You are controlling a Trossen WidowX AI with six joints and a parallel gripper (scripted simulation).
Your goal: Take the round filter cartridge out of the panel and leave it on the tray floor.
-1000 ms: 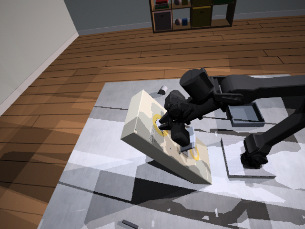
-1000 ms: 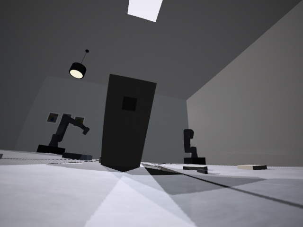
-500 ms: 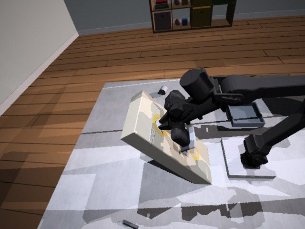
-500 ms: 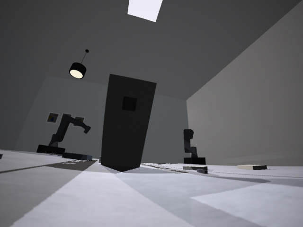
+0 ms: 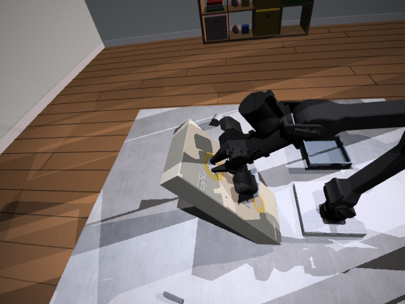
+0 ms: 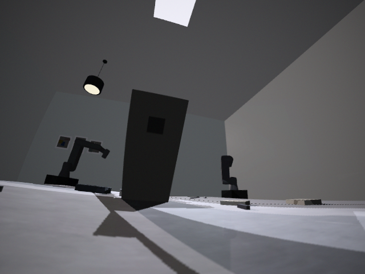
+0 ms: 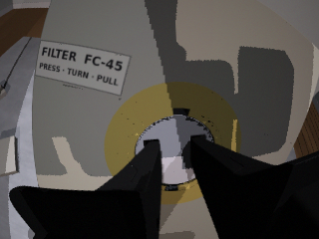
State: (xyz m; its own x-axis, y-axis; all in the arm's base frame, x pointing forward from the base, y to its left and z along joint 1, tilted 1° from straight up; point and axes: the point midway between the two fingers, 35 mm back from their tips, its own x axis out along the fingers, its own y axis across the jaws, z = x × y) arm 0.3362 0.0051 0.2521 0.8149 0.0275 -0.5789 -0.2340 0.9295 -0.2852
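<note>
Now: the round filter cartridge 1 cm ahead of my gripper tip and 1 cm below it. From my gripper tip the other things lie so: grey tray: 41 cm behind, 29 cm to the right, 26 cm below; then small grey cylinder: 4 cm ahead, 50 cm to the right, 25 cm below.
</note>
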